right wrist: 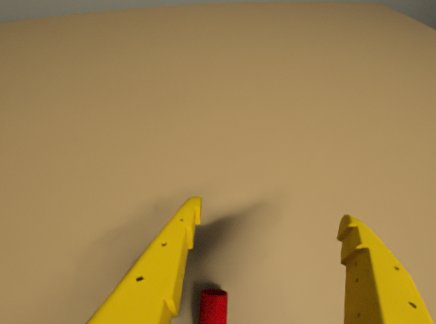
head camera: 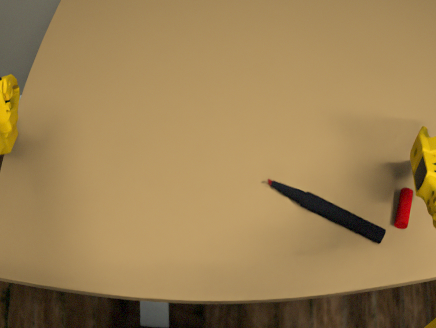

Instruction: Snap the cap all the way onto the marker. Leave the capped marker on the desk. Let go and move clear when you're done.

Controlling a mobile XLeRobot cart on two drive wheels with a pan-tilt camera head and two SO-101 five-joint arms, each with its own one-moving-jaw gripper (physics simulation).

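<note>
The black marker [head camera: 332, 211] lies slantwise on the desk in the head view, its red tip toward the upper left and its blunt end at the lower right. The red cap [head camera: 403, 208] [right wrist: 213, 307] lies on the desk, apart from the marker, just right of its blunt end. My right gripper [right wrist: 271, 212] is open and empty, with a wide gap between its jaws. The cap shows low in the right wrist view, nearer the left-hand jaw, and neither jaw presses on it. My left gripper [head camera: 8, 115] is partly in view at the left edge, shut and far from both things.
The tan desk [head camera: 165, 125] [right wrist: 240, 100] has a curved front edge along the bottom of the head view and a slanting edge at the upper left. Dark wood floor [head camera: 90, 305] and a grey leg [head camera: 154, 313] show below the front edge.
</note>
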